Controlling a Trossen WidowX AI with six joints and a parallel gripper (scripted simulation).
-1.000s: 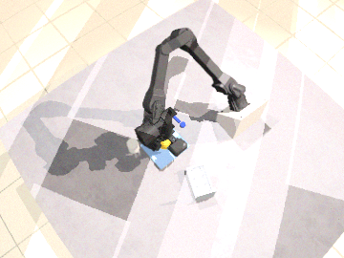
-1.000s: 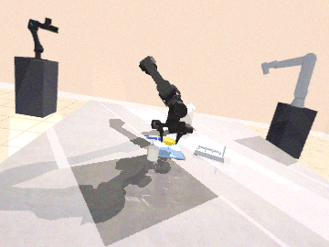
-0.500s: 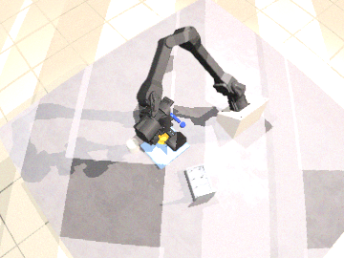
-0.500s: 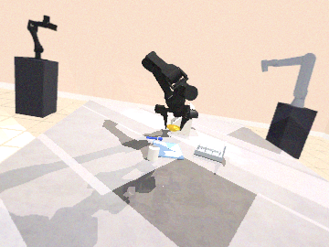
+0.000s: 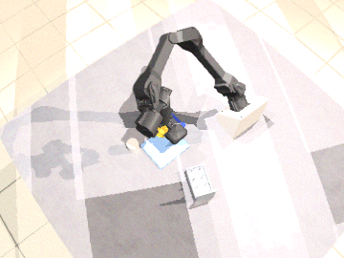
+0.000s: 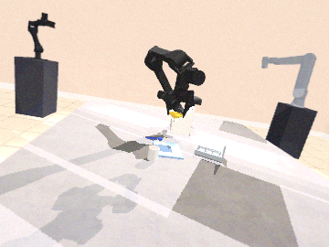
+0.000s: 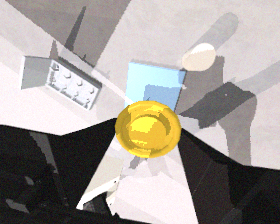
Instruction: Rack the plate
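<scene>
Right now my gripper tip is 3 cm past the dish rack, 20 cm to the right of it and 14 cm above it. From my gripper tip the other things lie so: cream cup: 10 cm ahead, 7 cm to the right, 14 cm below; then blue spoon: 12 cm behind, 6 cm to the right, 16 cm below; then plate: 1 cm above.
</scene>
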